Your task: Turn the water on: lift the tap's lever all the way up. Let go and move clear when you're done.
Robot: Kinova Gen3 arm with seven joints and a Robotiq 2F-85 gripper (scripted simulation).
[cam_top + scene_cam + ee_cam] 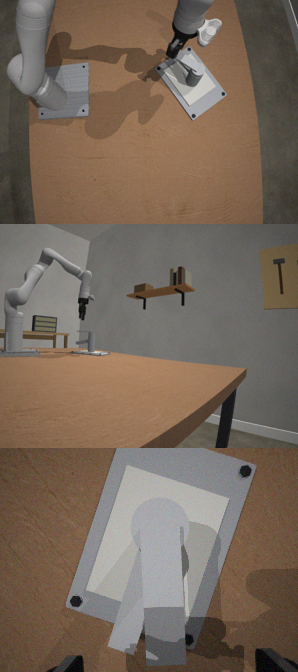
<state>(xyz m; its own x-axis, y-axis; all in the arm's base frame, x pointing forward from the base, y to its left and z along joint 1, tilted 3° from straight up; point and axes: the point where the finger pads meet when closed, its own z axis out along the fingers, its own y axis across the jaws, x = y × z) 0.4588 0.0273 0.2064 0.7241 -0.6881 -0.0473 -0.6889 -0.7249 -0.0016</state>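
Right now my hand is 9 cm above the flat lever, 2 cm to the left of it and 2 cm short of it. The rest, counted from my hand: tap 14 cm below, 4 cm to the right, 4 cm ahead.
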